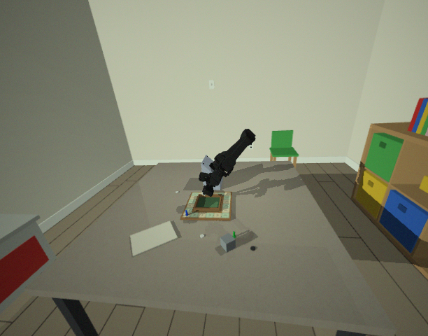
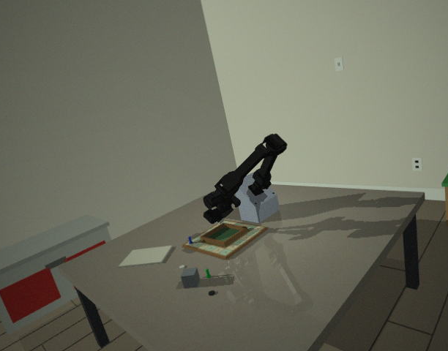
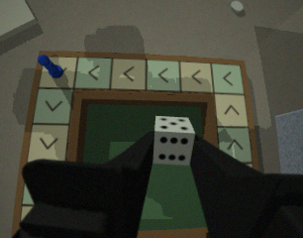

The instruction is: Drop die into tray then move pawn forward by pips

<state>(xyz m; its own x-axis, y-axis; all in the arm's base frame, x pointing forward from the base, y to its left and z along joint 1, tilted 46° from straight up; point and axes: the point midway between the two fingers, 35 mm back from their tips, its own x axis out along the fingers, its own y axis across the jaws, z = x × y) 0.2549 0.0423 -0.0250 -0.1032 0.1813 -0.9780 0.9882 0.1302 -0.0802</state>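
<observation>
Right now the blue pawn is 140 mm ahead of my gripper tip, 70 mm to the right of it and 50 mm below it. Also, from my gripper tip: green pawn: 260 mm ahead, 220 mm to the left, 60 mm below; then white die: right at my gripper tip; then flat grey panel: 320 mm ahead, 190 mm to the right, 80 mm below.
</observation>
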